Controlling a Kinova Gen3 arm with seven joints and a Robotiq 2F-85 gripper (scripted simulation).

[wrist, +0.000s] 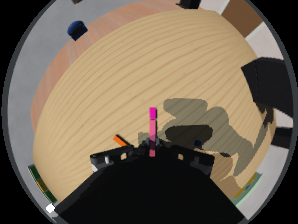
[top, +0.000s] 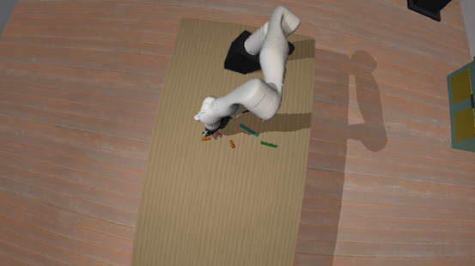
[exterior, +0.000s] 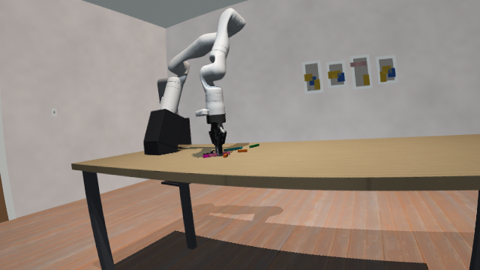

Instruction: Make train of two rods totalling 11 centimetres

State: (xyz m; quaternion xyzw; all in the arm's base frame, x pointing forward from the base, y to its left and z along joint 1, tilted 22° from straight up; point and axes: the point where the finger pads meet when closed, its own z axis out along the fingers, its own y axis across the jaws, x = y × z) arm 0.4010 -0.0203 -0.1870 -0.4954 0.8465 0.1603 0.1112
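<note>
The pink rod is 2 cm below my hand. The rest, counted from my hand: magenta rod (5 cm to the right, 3 cm behind, 2 cm below); then turquoise rod (17 cm to the left, 4 cm behind, 2 cm below); then blue rod (8 cm behind, 5 cm to the left, 2 cm below).
</note>
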